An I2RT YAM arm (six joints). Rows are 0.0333 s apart.
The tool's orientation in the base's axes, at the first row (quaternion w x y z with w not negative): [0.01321, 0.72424, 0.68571, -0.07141]
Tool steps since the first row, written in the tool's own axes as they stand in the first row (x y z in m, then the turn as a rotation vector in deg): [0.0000, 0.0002, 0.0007, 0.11, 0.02, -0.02]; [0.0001, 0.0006, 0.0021, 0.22, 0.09, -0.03]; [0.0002, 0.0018, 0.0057, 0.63, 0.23, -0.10]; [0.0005, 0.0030, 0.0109, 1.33, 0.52, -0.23]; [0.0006, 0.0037, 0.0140, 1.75, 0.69, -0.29]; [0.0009, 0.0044, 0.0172, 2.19, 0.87, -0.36]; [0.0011, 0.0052, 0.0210, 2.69, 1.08, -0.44]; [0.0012, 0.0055, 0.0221, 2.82, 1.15, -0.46]
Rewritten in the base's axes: [0.0001, -0.0001, -0.0007, 0.03, 0.11, 0.00]; [0.0004, -0.0002, -0.0021, 0.10, 0.22, 0.00]; [0.0013, -0.0006, -0.0058, 0.27, 0.62, 0.00]; [0.0021, -0.0010, -0.0111, 0.60, 1.31, 0.02]; [0.0025, -0.0013, -0.0142, 0.80, 1.73, 0.02]; [0.0030, -0.0014, -0.0175, 1.00, 2.16, 0.02]; [0.0034, -0.0017, -0.0213, 1.25, 2.65, 0.02]; [0.0036, -0.0017, -0.0224, 1.32, 2.78, 0.02]
